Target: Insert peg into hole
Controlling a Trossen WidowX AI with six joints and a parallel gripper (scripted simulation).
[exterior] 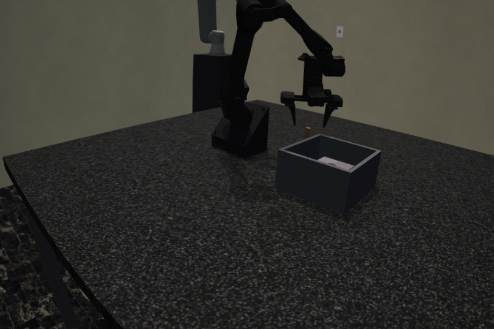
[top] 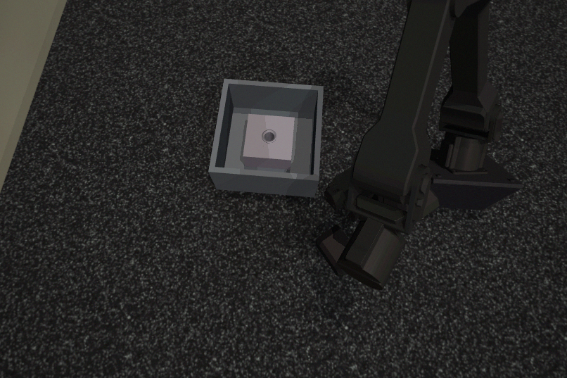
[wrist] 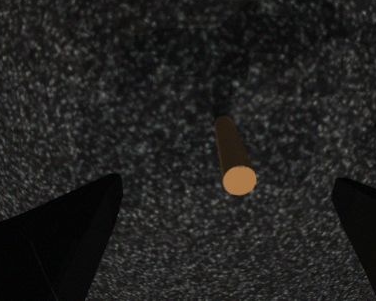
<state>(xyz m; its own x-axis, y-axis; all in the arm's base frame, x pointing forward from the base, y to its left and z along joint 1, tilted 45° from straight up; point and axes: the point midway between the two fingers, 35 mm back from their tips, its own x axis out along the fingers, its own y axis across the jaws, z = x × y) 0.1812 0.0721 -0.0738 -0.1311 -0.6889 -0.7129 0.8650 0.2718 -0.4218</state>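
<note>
Now: the peg 8 cm below my hand. Round my hand: box: 15 cm ahead, 20 cm to the right, 9 cm below; then plate: 15 cm ahead, 20 cm to the right, 7 cm below.
</note>
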